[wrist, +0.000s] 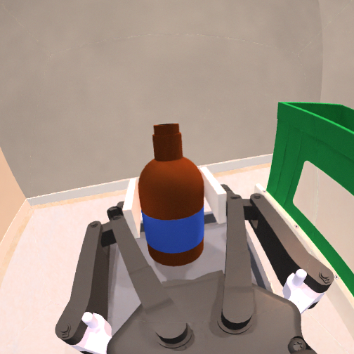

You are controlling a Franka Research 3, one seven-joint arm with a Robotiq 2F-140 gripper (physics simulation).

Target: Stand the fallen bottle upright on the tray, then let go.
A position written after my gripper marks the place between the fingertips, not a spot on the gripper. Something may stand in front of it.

In view: my gripper (169,184) and a brown bottle (170,187).
